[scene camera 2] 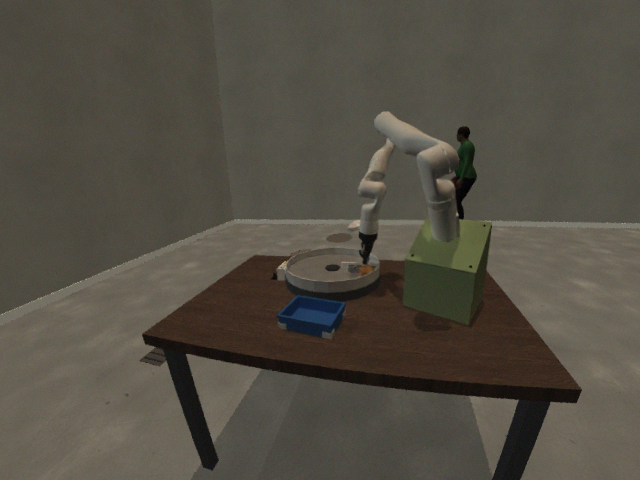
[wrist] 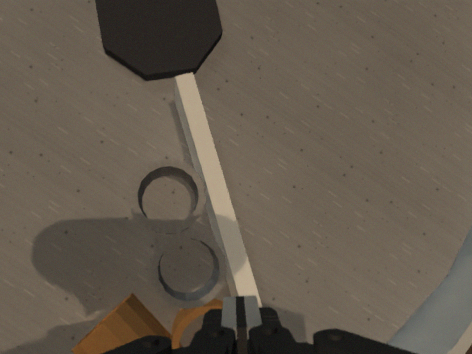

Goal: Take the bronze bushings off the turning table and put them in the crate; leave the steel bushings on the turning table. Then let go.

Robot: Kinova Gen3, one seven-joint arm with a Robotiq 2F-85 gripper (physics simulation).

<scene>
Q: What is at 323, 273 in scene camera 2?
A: A grey turning table.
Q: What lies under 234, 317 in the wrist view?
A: My gripper.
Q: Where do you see a grey turning table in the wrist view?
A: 327, 144
</scene>
